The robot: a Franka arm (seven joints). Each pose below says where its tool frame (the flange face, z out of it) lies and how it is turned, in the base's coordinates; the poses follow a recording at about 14 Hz.
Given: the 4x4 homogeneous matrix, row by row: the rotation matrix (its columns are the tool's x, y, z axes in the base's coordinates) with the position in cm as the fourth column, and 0 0 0 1 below. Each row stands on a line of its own.
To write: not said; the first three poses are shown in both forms.
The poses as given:
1:
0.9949 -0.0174 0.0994 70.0
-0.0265 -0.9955 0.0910 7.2
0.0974 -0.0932 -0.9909 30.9
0 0 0 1
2:
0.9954 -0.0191 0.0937 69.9
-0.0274 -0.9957 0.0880 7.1
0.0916 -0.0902 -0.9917 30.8
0 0 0 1
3:
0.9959 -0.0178 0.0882 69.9
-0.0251 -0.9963 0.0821 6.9
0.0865 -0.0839 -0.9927 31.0
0 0 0 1
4:
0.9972 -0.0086 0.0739 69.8
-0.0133 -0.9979 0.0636 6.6
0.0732 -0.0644 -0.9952 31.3
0 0 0 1
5:
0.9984 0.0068 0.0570 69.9
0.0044 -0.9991 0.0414 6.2
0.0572 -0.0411 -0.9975 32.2
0 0 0 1
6:
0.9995 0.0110 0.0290 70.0
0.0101 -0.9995 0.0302 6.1
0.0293 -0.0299 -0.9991 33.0
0 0 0 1
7:
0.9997 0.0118 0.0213 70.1
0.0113 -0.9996 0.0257 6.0
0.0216 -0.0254 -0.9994 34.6
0 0 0 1
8:
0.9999 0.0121 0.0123 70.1
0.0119 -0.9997 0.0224 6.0
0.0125 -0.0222 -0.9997 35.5
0 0 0 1
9:
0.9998 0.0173 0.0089 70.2
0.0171 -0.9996 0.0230 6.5
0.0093 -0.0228 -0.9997 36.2
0 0 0 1
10:
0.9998 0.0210 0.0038 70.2
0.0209 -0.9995 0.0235 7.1
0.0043 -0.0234 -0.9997 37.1
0 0 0 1
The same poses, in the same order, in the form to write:
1: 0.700 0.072 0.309 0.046 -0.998 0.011 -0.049
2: 0.699 0.071 0.308 0.045 -0.998 0.012 -0.046
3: 0.699 0.069 0.310 0.042 -0.998 0.011 -0.044
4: 0.698 0.066 0.313 0.032 -0.999 0.005 -0.037
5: 0.699 0.062 0.322 0.021 -0.999 -0.003 -0.029
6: 0.700 0.061 0.330 0.015 -1.000 -0.005 -0.015
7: 0.701 0.060 0.346 0.013 -1.000 -0.006 -0.011
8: 0.701 0.060 0.355 0.011 -1.000 -0.006 -0.006
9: 0.702 0.065 0.362 0.011 -1.000 -0.009 -0.005
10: 0.702 0.071 0.371 0.012 -1.000 -0.010 -0.002
